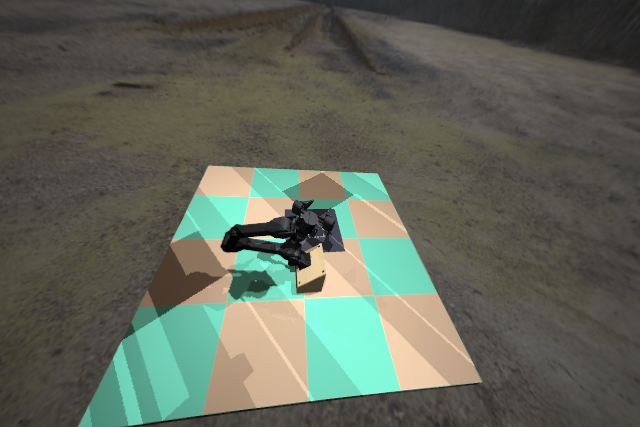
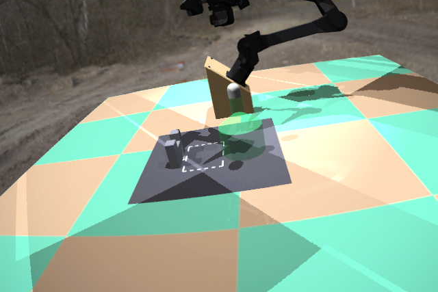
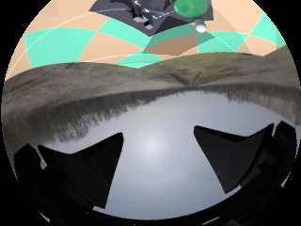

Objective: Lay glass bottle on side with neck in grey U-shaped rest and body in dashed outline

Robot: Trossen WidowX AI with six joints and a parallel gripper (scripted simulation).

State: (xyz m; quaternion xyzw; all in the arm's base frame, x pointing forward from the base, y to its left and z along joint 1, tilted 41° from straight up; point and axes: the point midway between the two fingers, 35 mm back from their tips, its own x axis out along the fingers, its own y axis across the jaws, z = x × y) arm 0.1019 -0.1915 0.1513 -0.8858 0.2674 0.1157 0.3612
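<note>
The green glass bottle lies 14 cm ahead of my gripper tip, 7 cm to the left of it and 25 cm below it. From my gripper tip the other things lie so: dark mat 14 cm ahead, 1 cm to the right, 34 cm below.
</note>
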